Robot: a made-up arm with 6 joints. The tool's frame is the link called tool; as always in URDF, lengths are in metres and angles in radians. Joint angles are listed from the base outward.
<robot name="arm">
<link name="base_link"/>
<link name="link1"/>
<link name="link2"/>
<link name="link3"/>
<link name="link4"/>
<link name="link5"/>
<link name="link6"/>
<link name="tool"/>
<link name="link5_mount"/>
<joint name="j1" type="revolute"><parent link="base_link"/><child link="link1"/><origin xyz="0 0 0.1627" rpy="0 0 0"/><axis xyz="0 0 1"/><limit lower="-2.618" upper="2.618"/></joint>
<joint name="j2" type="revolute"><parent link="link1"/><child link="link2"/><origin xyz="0 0 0" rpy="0 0 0"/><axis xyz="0.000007 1 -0.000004"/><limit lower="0" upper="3.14"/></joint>
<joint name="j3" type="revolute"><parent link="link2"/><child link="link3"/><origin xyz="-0.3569 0 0.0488" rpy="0 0 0"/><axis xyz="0.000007 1 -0.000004"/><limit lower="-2.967" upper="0"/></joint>
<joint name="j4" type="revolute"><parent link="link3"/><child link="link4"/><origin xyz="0.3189 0 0.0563" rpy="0 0 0"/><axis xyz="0.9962 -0.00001 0.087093"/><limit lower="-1.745" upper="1.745"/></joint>
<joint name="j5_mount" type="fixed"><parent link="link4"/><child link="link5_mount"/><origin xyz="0 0 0" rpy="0 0 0"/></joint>
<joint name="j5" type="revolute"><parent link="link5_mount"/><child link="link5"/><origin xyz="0 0 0" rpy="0 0 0"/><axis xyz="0.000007 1 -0.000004"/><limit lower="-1.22" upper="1.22"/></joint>
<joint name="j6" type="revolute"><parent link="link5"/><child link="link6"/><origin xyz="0.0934 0 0.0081" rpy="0 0 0"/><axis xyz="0.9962 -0.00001 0.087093"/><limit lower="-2.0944" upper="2.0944"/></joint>
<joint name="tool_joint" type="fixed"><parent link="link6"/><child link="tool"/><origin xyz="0 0 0" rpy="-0.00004 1.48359 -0.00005"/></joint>
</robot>
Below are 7 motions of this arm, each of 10 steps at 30 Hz.
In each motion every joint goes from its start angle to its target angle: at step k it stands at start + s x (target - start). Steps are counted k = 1, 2, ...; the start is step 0. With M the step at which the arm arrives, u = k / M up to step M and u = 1 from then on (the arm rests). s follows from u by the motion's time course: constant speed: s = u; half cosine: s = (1 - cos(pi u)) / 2; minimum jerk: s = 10 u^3 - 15 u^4 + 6 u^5.
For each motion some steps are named. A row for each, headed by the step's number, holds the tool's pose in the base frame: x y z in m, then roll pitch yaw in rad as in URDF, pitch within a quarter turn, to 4 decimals.
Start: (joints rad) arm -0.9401 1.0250 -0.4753 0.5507 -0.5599 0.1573
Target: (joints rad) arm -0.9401 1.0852 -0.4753 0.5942 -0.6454 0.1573
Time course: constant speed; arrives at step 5
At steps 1, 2, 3, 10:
1: 0.1255 -0.2179 0.3752 1.5240 0.9212 0.2996
2: 0.1259 -0.2203 0.3733 1.5221 0.9171 0.2860
3: 0.1263 -0.2227 0.3715 1.5204 0.9132 0.2723
10: 0.1269 -0.2273 0.3676 1.5172 0.9060 0.2448

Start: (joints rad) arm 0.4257 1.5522 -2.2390 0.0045 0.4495 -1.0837
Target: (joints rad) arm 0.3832 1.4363 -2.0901 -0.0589 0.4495 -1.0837
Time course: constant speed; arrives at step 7
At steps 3, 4, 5, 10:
3: 0.3015 0.1291 0.7934 -1.2254 0.4457 -1.0198
4: 0.2981 0.1251 0.7923 -1.2316 0.4398 -1.0347
5: 0.2947 0.1212 0.7912 -1.2377 0.4339 -1.0496
10: 0.2876 0.1134 0.7885 -1.2497 0.4218 -1.0790

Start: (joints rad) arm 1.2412 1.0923 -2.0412 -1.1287 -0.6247 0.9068
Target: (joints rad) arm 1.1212 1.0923 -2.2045 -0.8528 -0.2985 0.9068
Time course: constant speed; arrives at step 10
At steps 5, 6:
5: -0.0281 0.0234 0.8899 -0.3872 0.1748 1.1508
6: -0.0272 0.0177 0.8930 -0.3504 0.1775 1.1585

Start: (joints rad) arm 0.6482 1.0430 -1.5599 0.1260 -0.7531 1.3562
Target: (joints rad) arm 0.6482 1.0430 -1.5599 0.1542 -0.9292 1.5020
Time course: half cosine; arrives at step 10
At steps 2, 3, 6, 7, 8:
2: 0.1091 0.0721 0.7936 0.2098 -0.0656 2.0950
3: 0.1079 0.0708 0.7939 0.1900 -0.0750 2.1119
6: 0.1031 0.0652 0.7948 0.1069 -0.1068 2.1821
7: 0.1016 0.0634 0.7950 0.0803 -0.1146 2.2044
8: 0.1004 0.0620 0.7951 0.0591 -0.1201 2.2223

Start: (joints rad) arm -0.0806 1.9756 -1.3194 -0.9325 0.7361 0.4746
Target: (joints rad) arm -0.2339 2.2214 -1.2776 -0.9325 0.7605 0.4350
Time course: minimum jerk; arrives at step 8
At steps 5, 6, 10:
5: 0.4897 -0.1476 0.1525 -2.5074 0.0932 -3.0573
6: 0.4824 -0.1599 0.1293 -2.5190 0.0386 -3.0812
10: 0.4773 -0.1671 0.1154 -2.5260 0.0058 -3.0953

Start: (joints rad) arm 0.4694 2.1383 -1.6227 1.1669 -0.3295 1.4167
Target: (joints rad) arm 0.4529 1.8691 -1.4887 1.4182 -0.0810 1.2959
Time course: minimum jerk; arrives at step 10
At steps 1, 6, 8, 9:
1: 0.5685 0.2572 0.3040 2.0084 -0.8556 1.3873
6: 0.5277 0.2441 0.3684 2.1205 -0.9800 1.3956
8: 0.5095 0.2388 0.3922 2.1490 -1.0329 1.4158
9: 0.5059 0.2378 0.3967 2.1532 -1.0433 1.4210

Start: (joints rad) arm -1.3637 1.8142 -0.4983 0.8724 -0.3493 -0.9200
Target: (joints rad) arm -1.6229 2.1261 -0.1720 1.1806 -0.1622 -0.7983
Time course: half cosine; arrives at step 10
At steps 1, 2, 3, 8, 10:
1: 0.0386 -0.3122 0.1227 -2.8393 0.5327 1.8467
2: 0.0314 -0.3020 0.1112 -2.8661 0.4825 1.7902
3: 0.0209 -0.2851 0.0947 -2.9000 0.4030 1.7061
8: -0.0196 -0.1583 0.0354 -2.9339 -0.0986 1.2113
10: -0.0213 -0.1401 0.0333 -2.9162 -0.1626 1.1403

